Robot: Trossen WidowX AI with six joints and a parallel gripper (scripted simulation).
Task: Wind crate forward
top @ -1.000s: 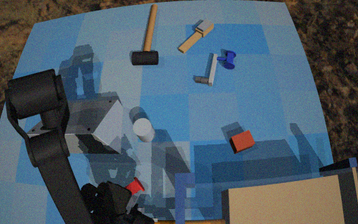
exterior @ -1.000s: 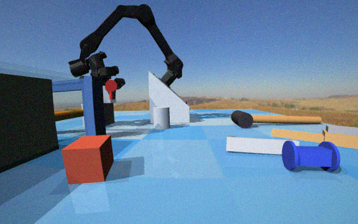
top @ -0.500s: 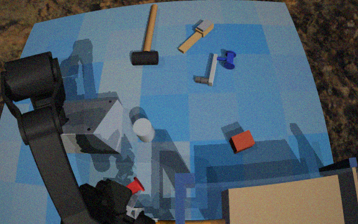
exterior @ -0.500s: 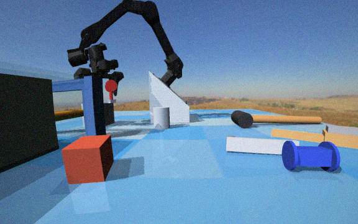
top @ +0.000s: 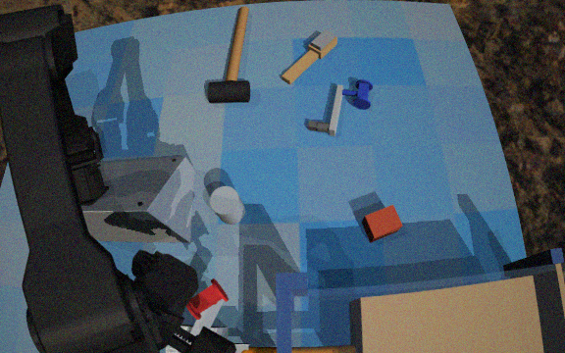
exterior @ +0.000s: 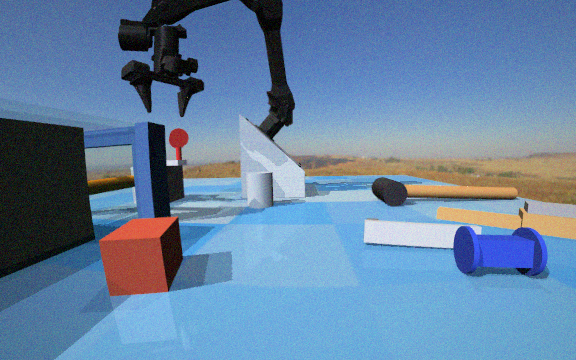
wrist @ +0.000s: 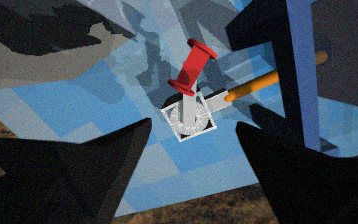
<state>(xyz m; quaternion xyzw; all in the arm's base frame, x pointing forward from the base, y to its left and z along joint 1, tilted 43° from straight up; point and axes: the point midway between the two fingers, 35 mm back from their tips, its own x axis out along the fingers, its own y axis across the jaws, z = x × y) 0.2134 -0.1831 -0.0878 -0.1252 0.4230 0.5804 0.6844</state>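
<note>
The red grip lies 2 cm ahead of my gripper tip, 4 cm to the left of it and 8 cm below it. The rest, counted from my gripper tip: crank with blue grip (24 cm ahead, 47 cm to the left, 20 cm below); then frame (14 cm ahead, 4 cm to the right, 10 cm below); then winch (4 cm behind, 6 cm to the right, 18 cm below).
</note>
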